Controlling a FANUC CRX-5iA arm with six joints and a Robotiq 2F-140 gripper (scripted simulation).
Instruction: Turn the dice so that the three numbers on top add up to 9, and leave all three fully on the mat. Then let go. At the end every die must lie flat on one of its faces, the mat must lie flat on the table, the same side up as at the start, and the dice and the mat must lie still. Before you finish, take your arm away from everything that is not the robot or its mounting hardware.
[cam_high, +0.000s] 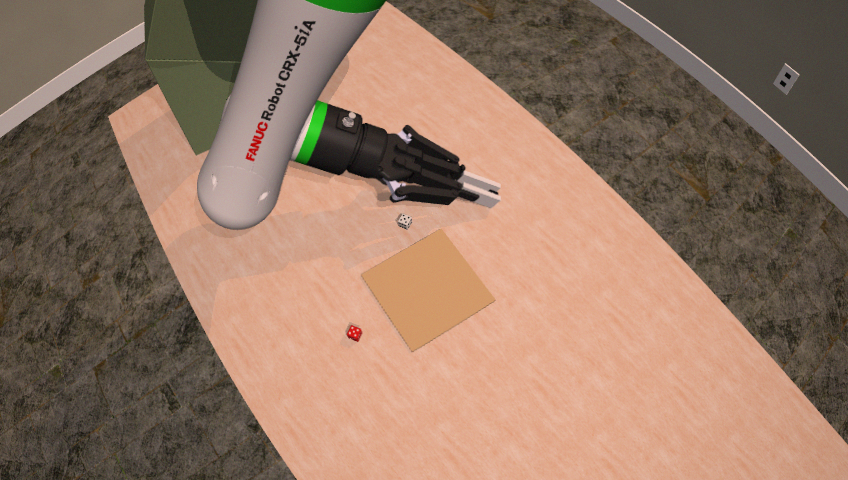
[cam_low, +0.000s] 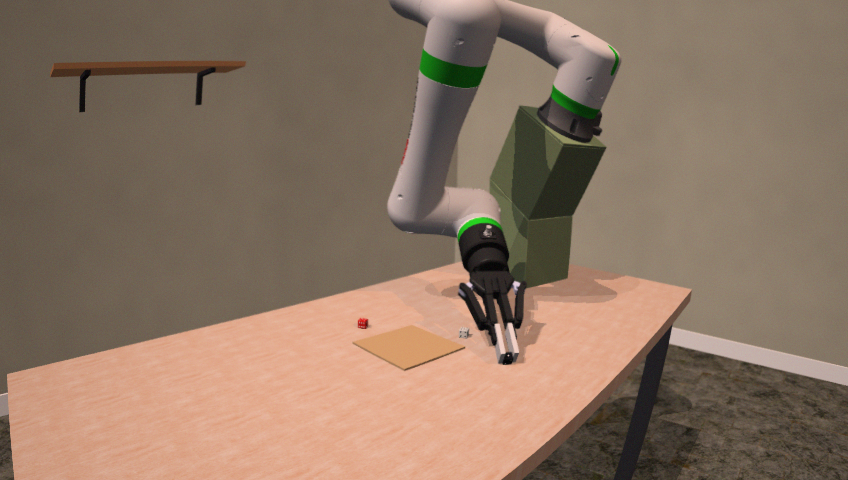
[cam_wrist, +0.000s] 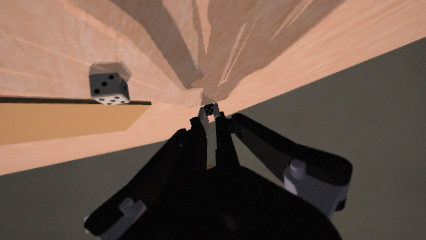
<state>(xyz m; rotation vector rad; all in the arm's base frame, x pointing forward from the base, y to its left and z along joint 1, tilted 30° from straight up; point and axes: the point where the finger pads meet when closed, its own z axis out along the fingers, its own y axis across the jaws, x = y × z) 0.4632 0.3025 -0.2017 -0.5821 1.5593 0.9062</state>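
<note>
The white die lies 3 cm behind my hand, 12 cm to the right of it and 2 cm below it. The rest, counted from my hand: tan square mat (8 cm ahead, 15 cm to the right, 3 cm below); black die (1 cm ahead, 2 cm to the left, 2 cm below); red die (9 cm ahead, 27 cm to the right, 2 cm below).
</note>
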